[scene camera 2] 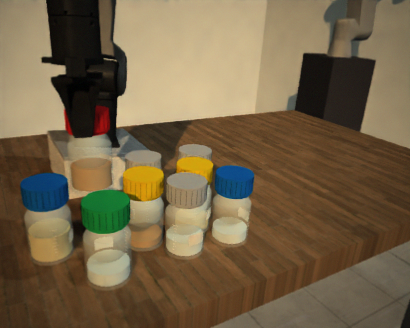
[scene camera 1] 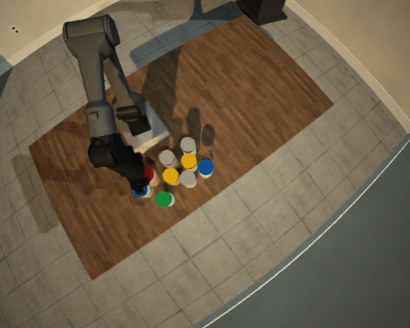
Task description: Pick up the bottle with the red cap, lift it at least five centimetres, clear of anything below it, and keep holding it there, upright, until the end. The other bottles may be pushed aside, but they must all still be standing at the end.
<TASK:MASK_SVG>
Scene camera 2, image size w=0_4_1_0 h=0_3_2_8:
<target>my gripper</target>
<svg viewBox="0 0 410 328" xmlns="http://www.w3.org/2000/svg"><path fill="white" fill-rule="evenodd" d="M49 16L48 23L52 57L41 57L42 63L65 66L66 75L51 77L51 83L63 102L74 138L92 137L97 98L104 79L101 79L102 73L87 71L90 65L104 64L104 57L102 57L100 20L99 18L84 16Z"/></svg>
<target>green-capped bottle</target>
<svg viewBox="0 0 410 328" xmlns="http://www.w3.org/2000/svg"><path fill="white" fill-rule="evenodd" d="M100 190L84 196L81 200L82 223L86 227L83 233L86 282L90 287L109 291L124 286L132 277L131 230L127 225L130 221L130 198L121 191Z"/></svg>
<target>yellow-capped bottle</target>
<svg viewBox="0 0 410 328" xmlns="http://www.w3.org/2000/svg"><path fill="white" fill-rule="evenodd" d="M132 167L123 173L123 191L130 198L130 221L127 225L131 230L132 250L151 251L163 243L164 201L161 195L164 191L164 173L162 170L150 166Z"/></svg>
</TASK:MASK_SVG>
